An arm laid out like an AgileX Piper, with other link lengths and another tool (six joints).
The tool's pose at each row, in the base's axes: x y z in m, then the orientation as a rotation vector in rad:
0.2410 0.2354 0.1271 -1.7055 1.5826 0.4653
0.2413 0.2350 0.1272 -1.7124 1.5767 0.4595
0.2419 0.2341 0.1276 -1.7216 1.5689 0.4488
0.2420 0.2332 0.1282 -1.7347 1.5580 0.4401
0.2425 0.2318 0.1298 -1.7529 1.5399 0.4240
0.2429 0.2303 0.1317 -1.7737 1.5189 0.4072
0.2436 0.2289 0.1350 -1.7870 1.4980 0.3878
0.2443 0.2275 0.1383 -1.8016 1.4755 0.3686
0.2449 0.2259 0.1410 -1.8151 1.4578 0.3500
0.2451 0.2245 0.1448 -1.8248 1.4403 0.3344
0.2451 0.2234 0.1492 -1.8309 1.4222 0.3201
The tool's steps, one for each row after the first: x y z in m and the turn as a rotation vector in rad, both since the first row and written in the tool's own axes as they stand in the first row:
0.0003 -0.0003 -0.0003 0.0000 0.0022 -0.0081
0.0007 -0.0011 -0.0011 0.0016 0.0066 -0.0198
0.0009 -0.0014 -0.0021 0.0001 0.0101 -0.0343
0.0008 -0.0023 -0.0040 0.0007 0.0151 -0.0574
0.0006 -0.0033 -0.0063 0.0002 0.0202 -0.0835
-0.0007 -0.0050 -0.0093 0.0061 0.0230 -0.1076
-0.0019 -0.0066 -0.0123 0.0110 0.0257 -0.1331
-0.0026 -0.0080 -0.0151 0.0153 0.0305 -0.1551
-0.0043 -0.0093 -0.0185 0.0203 0.0323 -0.1745
-0.0067 -0.0106 -0.0222 0.0271 0.0316 -0.1928

